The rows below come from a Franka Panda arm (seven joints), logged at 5 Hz.
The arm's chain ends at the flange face. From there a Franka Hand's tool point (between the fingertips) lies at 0.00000 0.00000 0.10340 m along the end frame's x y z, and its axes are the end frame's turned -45 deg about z.
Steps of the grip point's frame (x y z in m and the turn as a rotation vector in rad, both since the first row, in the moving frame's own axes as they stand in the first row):
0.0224, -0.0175, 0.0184, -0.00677, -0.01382, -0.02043
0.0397, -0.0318, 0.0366, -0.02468, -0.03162, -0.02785
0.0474, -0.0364, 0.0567, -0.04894, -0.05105, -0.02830
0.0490, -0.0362, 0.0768, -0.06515, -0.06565, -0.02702
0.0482, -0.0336, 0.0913, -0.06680, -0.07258, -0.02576
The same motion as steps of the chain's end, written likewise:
0.0040, -0.0297, 0.0184, -0.01456, -0.00499, -0.02043
0.0060, -0.0547, 0.0367, -0.03981, -0.00491, -0.02785
0.0078, -0.0666, 0.0570, -0.07070, -0.00149, -0.02830
0.0090, -0.0698, 0.0772, -0.09249, -0.00035, -0.02702
0.0106, -0.0680, 0.0918, -0.09856, -0.00409, -0.02576

